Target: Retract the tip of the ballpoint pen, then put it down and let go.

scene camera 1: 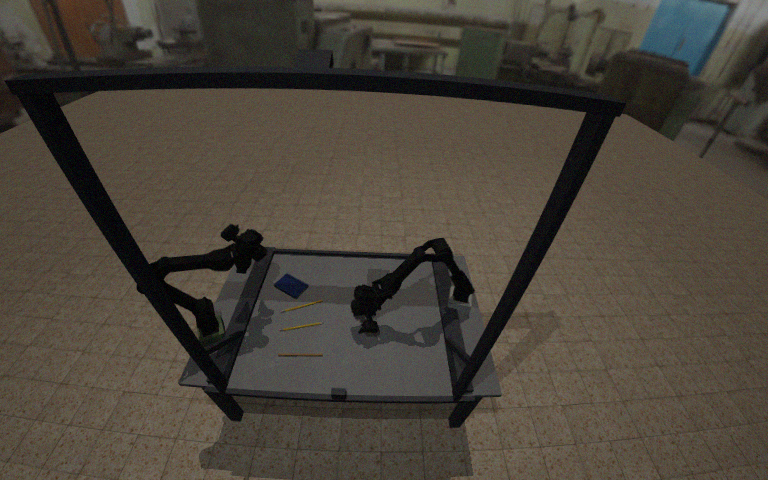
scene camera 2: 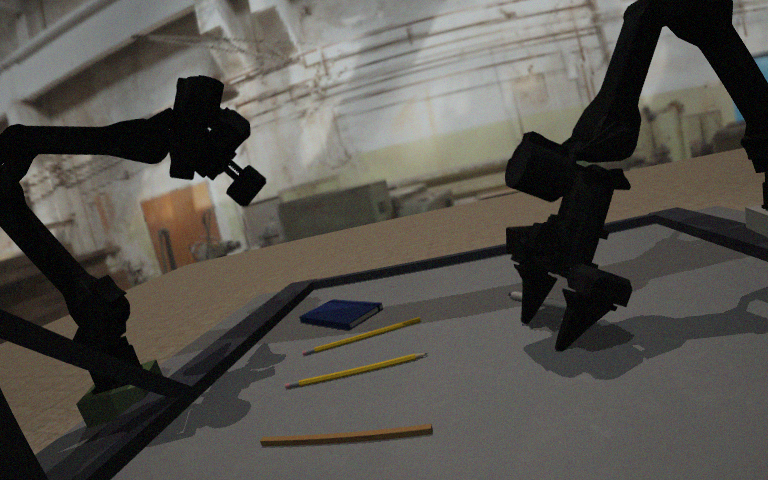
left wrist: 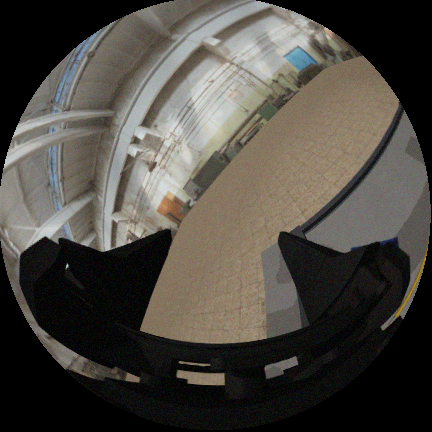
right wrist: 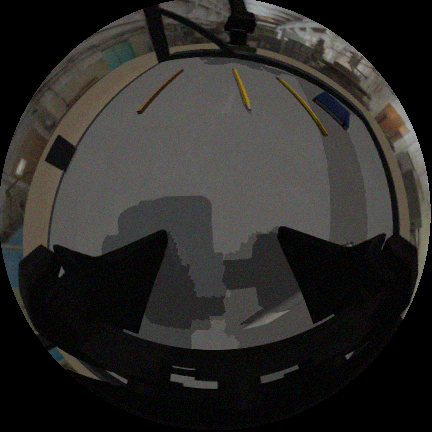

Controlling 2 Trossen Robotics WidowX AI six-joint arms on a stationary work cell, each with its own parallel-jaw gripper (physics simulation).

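Places are measured from the left arm's base along level axes (x ahead, y left, z up), in millimetres.
Where they show: left gripper, fingertip midpoint: (scene camera 2: pixel 230 166) (left wrist: pixel 226 236); right gripper, fingertip midpoint: (scene camera 1: pixel 356 324) (scene camera 2: pixel 540 335) (right wrist: pixel 223 234); left arm's base at its link origin: (scene camera 1: pixel 210 328) (right wrist: pixel 237 44); right arm's base at its link origin: (scene camera 1: pixel 460 296).
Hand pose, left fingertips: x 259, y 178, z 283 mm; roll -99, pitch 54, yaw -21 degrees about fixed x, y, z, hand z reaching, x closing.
Things, the pixels of their centre, and the offset from my left fingertips.
- ballpoint pen at the middle of its body: (right wrist: pixel 313 285) (scene camera 2: pixel 546 301) 373 mm ahead, 349 mm right, 318 mm down
- blue notebook at the middle of its body: (scene camera 2: pixel 340 313) (right wrist: pixel 334 106) (scene camera 1: pixel 291 285) 122 mm ahead, 81 mm right, 317 mm down
- orange-brown stick at the middle of its body: (scene camera 2: pixel 341 437) (right wrist: pixel 163 84) (scene camera 1: pixel 300 354) 37 mm ahead, 440 mm right, 319 mm down
The ballpoint pen (scene camera 2: pixel 516 295) (right wrist: pixel 272 317), pale and slim, lies on the grey table under my right gripper. In the right wrist view one end shows between the fingers and the right-hand finger hides much of the rest; in scene camera 2 a short end shows behind the fingers. The state of its tip cannot be made out. My right gripper (scene camera 2: pixel 543 336) (right wrist: pixel 223 234) is open and empty, low over the table. My left gripper (left wrist: pixel 226 236) is open and empty, raised at the table's left side, far from the pen.
A blue notebook (scene camera 1: pixel 291 285) (scene camera 2: pixel 339 314) (right wrist: pixel 332 108) lies at the back left. Two yellow pencils (scene camera 1: pixel 303 306) (scene camera 2: pixel 356 370) and an orange-brown stick (scene camera 1: pixel 300 354) (scene camera 2: pixel 346 435) (right wrist: pixel 159 92) lie in front of it. Dark frame posts (scene camera 1: pixel 96 192) (scene camera 1: pixel 538 243) rise at both sides.
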